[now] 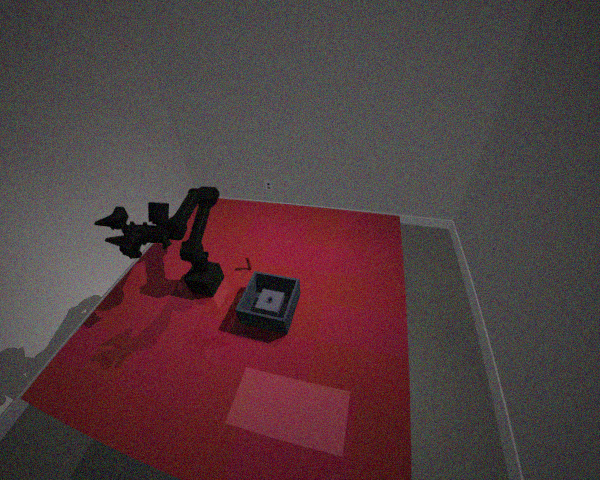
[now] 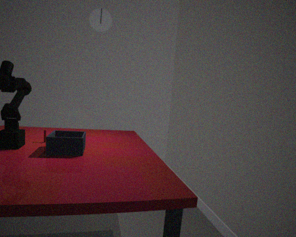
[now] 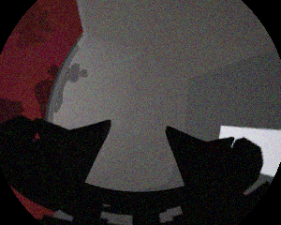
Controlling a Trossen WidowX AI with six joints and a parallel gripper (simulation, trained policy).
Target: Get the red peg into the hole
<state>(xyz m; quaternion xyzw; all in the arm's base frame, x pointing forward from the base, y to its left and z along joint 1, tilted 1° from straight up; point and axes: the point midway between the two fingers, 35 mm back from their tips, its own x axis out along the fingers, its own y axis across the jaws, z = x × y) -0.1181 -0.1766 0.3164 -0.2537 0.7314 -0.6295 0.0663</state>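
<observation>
The red peg lies 300 mm ahead of my gripper tip, 320 mm to the left of it and 380 mm below it. From my gripper tip the other things lie so: dark box 480 mm ahead, 160 mm to the left, 390 mm below; then pale plate 480 mm ahead, 160 mm to the left, 370 mm below.
</observation>
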